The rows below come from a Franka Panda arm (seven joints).
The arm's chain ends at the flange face. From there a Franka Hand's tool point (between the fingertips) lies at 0.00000 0.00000 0.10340 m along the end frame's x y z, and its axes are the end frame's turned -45 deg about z.
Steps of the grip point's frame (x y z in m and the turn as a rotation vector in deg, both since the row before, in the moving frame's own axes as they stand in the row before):
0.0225, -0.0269, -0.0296, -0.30, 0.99, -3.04
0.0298, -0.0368, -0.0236, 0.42, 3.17, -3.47
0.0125, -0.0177, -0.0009, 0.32, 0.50, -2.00
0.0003, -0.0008, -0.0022, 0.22, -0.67, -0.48
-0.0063, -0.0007, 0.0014, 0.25, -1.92, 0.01
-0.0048, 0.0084, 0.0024, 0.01, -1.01, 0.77
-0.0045, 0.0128, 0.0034, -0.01, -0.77, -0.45
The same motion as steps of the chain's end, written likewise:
-0.0047, -0.0340, -0.0296, 0.49, 0.91, -3.04
-0.0083, -0.0424, -0.0234, 2.54, 1.94, -3.47
-0.0039, -0.0203, -0.0009, 0.58, 0.13, -2.00
0.0008, -0.0014, -0.0022, -0.32, -0.63, -0.48
-0.0022, 0.0018, 0.0015, -1.18, -1.53, 0.01
0.0039, 0.0081, 0.0024, -0.71, -0.72, 0.77
0.0068, 0.0112, 0.0034, -0.55, -0.54, -0.45

